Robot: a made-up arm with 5 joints. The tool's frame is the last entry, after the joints.
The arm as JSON. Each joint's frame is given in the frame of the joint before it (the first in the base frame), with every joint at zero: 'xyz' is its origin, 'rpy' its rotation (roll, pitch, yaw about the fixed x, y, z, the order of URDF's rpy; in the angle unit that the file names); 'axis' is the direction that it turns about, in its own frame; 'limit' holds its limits. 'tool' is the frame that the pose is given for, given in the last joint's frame.
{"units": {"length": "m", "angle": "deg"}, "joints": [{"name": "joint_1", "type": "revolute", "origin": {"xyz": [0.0, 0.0, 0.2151], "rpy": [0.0, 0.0, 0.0]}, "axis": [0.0, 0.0, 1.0], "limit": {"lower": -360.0, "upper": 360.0}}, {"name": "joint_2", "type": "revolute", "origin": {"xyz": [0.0, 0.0, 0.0], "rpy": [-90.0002, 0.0, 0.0]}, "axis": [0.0, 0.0, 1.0], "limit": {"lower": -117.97, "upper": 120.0}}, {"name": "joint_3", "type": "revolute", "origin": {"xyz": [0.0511, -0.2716, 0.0], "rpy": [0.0, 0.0, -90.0]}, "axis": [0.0, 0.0, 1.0], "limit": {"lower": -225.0, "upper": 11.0}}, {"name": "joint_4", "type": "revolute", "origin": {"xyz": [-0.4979, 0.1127, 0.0], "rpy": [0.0, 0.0, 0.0]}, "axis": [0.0, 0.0, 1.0], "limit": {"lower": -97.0, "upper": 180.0}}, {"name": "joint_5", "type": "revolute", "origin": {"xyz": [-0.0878, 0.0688, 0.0], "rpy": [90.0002, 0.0, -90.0]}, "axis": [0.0, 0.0, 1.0], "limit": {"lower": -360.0, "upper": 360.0}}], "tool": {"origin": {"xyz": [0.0, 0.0, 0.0], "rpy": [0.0, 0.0, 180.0]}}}
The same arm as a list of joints. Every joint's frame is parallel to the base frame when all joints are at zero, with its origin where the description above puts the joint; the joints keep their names.
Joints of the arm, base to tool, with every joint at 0 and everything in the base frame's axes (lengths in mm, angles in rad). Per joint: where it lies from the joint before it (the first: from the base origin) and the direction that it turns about. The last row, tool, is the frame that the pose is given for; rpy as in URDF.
joint_1: axis 0 0 1 xyz 0 0 215.1
joint_2: axis 0 1 0 xyz 0 0 0
joint_3: axis 0 1 0 xyz 51.1 0 271.6
joint_4: axis 0 1 0 xyz 112.7 0 -497.9
joint_5: axis 0 0 -1 xyz 68.8 0 -87.8
tool: xyz 0 0 0 rpy 3.1416 0 0
Joint limits (rad, base to tool): -6.2832..6.2832 -2.059..2.0944 -3.927..0.192 -1.693..3.1416 -6.2832..6.2832

